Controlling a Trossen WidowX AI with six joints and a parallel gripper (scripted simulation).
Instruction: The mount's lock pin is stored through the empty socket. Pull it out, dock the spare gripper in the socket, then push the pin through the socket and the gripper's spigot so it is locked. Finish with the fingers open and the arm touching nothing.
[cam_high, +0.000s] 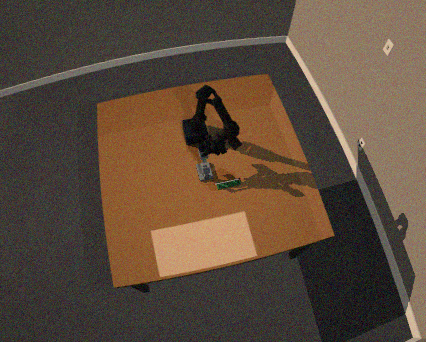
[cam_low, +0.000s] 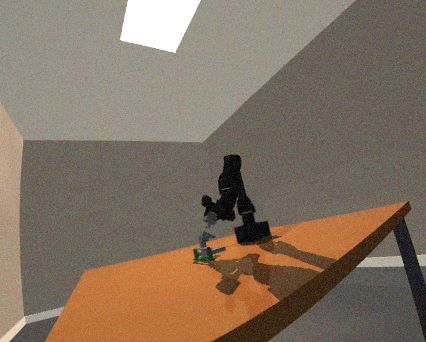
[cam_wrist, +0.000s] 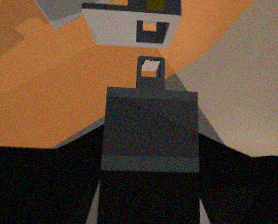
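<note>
Right now my gripper tip is 150 mm short of the green piece, 140 mm above it and 130 mm to the right of it. Round my gripper tip: mount (110 mm below, 50 mm ahead, 20 mm to the left); then spare gripper (10 mm to the left).
</note>
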